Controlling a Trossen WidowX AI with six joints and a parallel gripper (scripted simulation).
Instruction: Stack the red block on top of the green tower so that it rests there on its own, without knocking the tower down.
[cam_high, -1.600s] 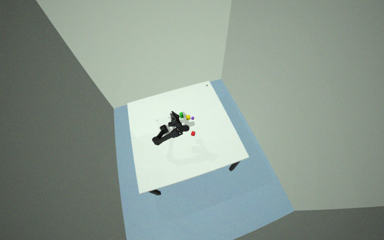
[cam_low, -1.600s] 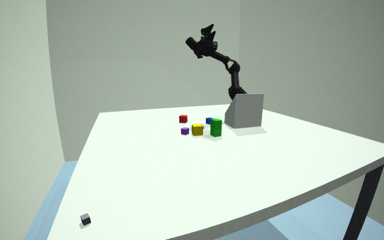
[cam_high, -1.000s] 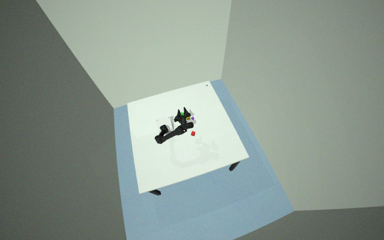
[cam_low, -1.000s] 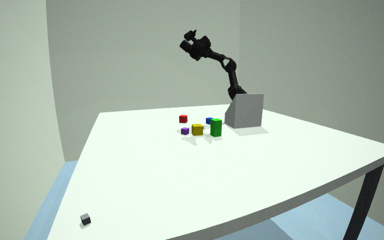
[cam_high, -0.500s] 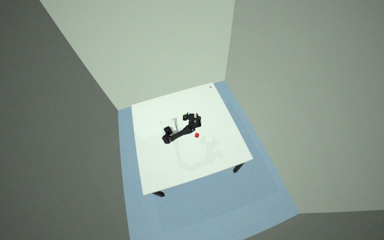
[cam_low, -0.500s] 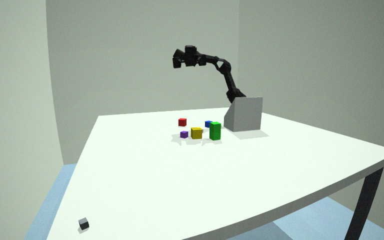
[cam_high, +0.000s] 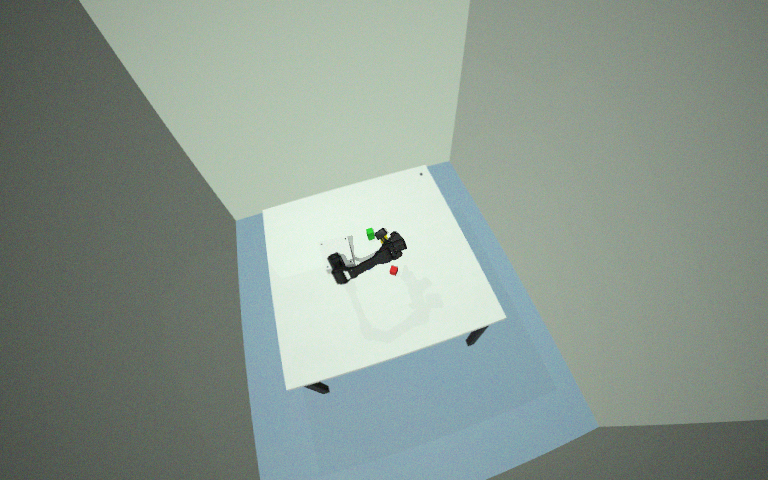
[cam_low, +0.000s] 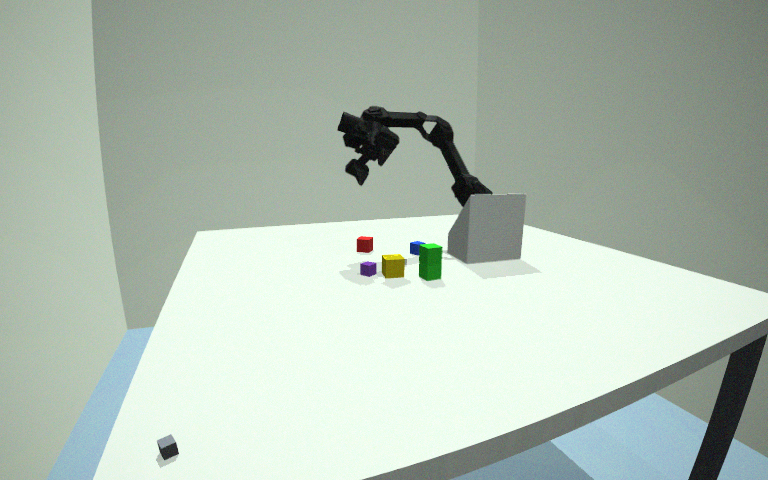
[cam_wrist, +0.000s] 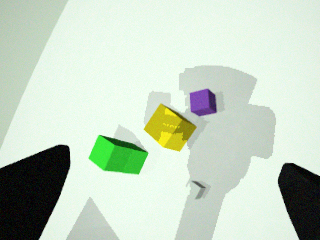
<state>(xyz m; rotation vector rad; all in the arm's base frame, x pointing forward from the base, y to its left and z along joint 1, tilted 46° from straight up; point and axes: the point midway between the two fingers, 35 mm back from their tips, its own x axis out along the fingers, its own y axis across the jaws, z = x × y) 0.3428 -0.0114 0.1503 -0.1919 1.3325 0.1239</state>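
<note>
My gripper tip is now 21 cm above the red block, 9 cm to the left of it and 2 cm past it. Also, from my gripper tip: small purple block: 22 cm below, 12 cm to the left, 6 cm ahead; yellow block: 21 cm below, 15 cm to the left, 1 cm ahead; blue block: 22 cm below, 15 cm behind.
</note>
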